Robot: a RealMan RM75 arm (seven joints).
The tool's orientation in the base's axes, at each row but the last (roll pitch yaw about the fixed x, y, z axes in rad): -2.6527, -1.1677, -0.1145; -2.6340, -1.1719, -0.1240; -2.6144, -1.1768, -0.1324; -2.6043, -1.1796, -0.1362; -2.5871, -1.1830, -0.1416; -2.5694, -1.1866, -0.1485; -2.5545, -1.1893, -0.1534; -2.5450, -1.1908, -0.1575; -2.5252, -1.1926, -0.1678; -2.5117, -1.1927, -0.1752
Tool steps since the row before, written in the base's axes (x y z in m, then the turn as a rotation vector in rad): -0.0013, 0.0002, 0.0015, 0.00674, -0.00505, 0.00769; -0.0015, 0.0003, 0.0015, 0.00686, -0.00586, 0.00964; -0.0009, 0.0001, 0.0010, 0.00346, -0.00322, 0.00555; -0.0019, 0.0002, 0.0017, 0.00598, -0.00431, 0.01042; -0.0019, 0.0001, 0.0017, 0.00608, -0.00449, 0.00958; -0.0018, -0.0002, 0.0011, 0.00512, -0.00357, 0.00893; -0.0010, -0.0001, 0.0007, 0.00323, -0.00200, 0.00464; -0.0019, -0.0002, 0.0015, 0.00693, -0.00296, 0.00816; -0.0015, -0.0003, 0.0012, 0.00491, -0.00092, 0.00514; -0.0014, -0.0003, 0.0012, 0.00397, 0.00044, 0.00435
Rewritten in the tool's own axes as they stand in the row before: 0.0009, -0.0009, -0.0016, 0.00993, 0.00547, 0.00125; 0.0008, -0.0011, -0.0017, 0.01181, 0.00589, 0.00038; 0.0006, -0.0006, -0.0011, 0.00660, 0.00308, -0.00014; 0.0008, -0.0012, -0.0021, 0.01211, 0.00402, -0.00001; 0.0009, -0.0011, -0.0021, 0.01138, 0.00438, 0.00027; 0.0004, -0.0007, -0.0020, 0.01037, 0.00333, 0.00004; 0.0003, -0.0004, -0.0011, 0.00561, 0.00208, 0.00044; 0.0007, -0.0009, -0.0022, 0.01029, 0.00363, 0.00208; 0.0006, -0.0006, -0.0018, 0.00662, 0.00166, 0.00219; 0.0006, -0.0006, -0.0017, 0.00546, 0.00024, 0.00224
